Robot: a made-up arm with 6 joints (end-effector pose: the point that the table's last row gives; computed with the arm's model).
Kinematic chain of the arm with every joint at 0, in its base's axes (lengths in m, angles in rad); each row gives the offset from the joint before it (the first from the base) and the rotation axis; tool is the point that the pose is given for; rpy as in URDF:
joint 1: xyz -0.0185 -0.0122 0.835 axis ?
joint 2: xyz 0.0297 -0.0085 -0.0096 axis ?
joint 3: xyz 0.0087 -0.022 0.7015 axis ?
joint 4: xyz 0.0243 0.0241 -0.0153 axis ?
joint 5: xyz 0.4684 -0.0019 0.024 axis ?
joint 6: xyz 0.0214 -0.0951 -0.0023 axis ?
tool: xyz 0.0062 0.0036 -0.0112 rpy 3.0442 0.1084 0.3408
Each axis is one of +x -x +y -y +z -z.
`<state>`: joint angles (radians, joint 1 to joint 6).
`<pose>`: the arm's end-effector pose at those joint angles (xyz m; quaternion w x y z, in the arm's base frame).
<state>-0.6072 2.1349 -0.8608 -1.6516 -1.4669 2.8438</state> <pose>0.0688 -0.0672 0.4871 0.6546 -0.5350 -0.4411 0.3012</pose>
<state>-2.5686 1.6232 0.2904 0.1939 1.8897 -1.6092</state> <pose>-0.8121 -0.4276 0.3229 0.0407 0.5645 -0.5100 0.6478</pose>
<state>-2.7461 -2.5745 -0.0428 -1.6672 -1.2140 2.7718</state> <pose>0.6316 0.2558 0.6276 0.7682 -0.3656 -0.0050 -0.5255</pose>
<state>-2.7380 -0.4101 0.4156 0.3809 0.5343 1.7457</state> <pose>-0.1175 0.0481 1.8921 0.3516 -0.3855 -0.4892 -0.6989</pose>
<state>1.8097 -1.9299 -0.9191 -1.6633 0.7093 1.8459</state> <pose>0.0754 -0.2451 0.9561 0.2657 -0.7278 -0.5911 -0.2244</pose>
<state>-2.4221 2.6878 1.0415 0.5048 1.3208 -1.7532</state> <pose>-0.3296 -0.2086 -0.3093 0.4303 -0.4071 0.5289 -0.6077</pose>
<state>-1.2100 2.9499 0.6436 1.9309 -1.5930 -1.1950</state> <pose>-0.0434 0.1115 -0.2716 0.1190 0.1524 -0.1228 -0.9734</pose>
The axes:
joint 1: +z
joint 2: +y
joint 3: -y
joint 4: -x
joint 5: -y
joint 6: -x

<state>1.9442 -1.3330 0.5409 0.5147 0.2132 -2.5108</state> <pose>0.3613 -0.7933 1.4741 0.5919 0.5097 -0.6205 -0.0699</pose>
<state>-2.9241 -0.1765 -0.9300 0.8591 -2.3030 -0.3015</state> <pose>-0.3196 -0.0207 1.2432 0.8981 0.3540 0.1386 0.2210</pose>
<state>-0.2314 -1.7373 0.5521 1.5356 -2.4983 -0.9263</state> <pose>-1.0149 0.2256 1.0225 0.7025 -0.4904 0.4098 -0.3131</pose>
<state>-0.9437 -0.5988 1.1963 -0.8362 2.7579 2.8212</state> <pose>-0.3254 0.2467 1.8790 0.5963 -0.0829 0.7452 -0.2867</pose>
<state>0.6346 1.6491 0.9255 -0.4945 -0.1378 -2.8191</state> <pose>0.9266 0.5523 0.3903 0.9125 -0.1507 0.3489 0.1512</pose>
